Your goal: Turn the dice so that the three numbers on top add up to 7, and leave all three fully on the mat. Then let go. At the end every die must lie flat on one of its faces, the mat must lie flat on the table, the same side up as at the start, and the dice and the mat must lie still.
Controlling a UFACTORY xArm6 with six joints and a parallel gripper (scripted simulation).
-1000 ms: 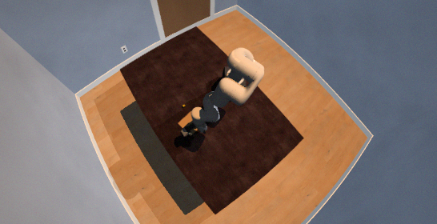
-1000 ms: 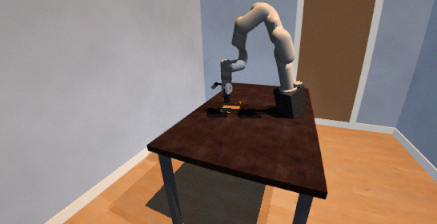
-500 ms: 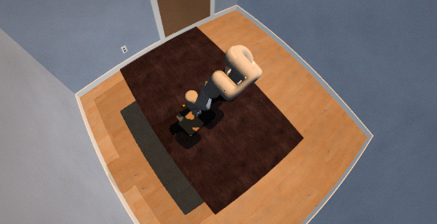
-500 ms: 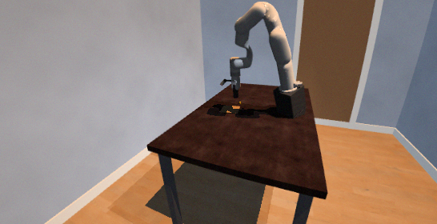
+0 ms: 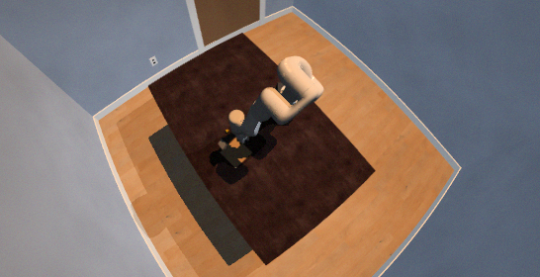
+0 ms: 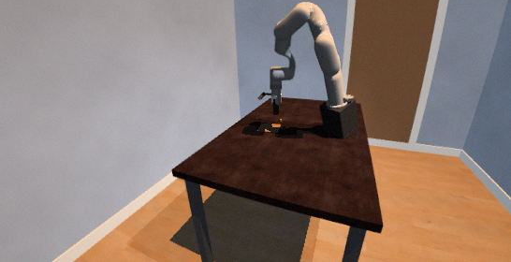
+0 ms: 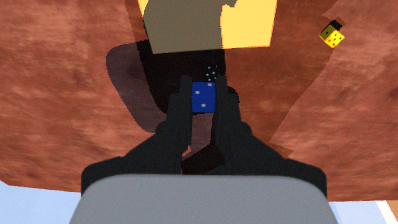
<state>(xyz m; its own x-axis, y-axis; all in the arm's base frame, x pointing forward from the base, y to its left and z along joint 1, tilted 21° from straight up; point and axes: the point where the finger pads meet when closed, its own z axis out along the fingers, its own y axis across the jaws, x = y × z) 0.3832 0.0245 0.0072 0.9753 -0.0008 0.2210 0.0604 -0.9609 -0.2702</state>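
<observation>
The mat lies 50 mm ahead of my hand and 120 mm below it. Round my hand: blue die 10 mm below; yellow die 10 mm ahead, 150 mm to the right, 120 mm below; black die 50 mm behind, 10 mm to the right, 120 mm below.
</observation>
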